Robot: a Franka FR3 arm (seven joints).
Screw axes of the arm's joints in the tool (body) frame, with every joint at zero. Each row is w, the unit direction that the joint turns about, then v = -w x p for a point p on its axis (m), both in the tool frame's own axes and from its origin. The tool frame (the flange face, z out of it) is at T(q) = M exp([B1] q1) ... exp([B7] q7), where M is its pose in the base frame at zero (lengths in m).
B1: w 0 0 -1 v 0 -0.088 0
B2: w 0 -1 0 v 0.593 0 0.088
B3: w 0 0 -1 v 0 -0.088 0
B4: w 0 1 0 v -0.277 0 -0.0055
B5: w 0 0 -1 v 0 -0.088 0
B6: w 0 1 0 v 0.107 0 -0.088
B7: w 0 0 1 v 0 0 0
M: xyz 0.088 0 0.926 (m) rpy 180 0 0 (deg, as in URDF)
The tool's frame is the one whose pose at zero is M.
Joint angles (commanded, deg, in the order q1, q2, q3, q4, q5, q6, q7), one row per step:
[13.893, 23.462, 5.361, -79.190, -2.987, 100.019, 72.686]
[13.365, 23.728, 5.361, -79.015, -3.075, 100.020, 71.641]
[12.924, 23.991, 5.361, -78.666, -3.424, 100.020, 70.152]
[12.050, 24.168, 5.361, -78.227, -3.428, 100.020, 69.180]
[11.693, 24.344, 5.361, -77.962, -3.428, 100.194, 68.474]
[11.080, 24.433, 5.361, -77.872, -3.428, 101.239, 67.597]
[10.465, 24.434, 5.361, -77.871, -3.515, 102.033, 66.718]
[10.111, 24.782, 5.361, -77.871, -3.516, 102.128, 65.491]
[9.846, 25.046, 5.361, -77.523, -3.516, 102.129, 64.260]
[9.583, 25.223, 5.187, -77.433, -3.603, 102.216, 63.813]
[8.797, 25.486, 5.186, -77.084, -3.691, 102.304, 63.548]
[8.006, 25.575, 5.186, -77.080, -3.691, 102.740, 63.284]
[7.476, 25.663, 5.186, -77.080, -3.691, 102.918, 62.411]
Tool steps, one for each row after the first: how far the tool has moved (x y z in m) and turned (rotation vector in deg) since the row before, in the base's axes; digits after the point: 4 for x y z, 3 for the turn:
[0.0029, -0.0059, -0.0017, -0.048, 0.093, 0.528]
[0.0030, -0.0053, -0.0002, -0.220, -0.137, 1.109]
[0.0042, -0.0097, 0.0016, 0.122, -0.216, 0.081]
[0.0024, -0.0038, 0.0004, 0.113, -0.226, 0.342]
[0.0042, -0.0064, 0.0012, 0.330, -0.975, 0.281]
[0.0033, -0.0068, 0.0012, 0.146, -0.765, 0.298]
[0.0021, -0.0039, -0.0040, -0.038, 0.277, 0.875]
[0.0021, -0.0029, -0.0002, 0.045, -0.051, 0.952]
[0.0020, -0.0047, -0.0013, -0.139, -0.021, 0.044]
[0.0036, -0.0092, -0.0001, -0.020, -0.179, -0.514]
[0.0030, -0.0091, -0.0004, 0.091, -0.333, -0.517]
[0.0018, -0.0062, -0.0008, 0.021, -0.067, 0.347]

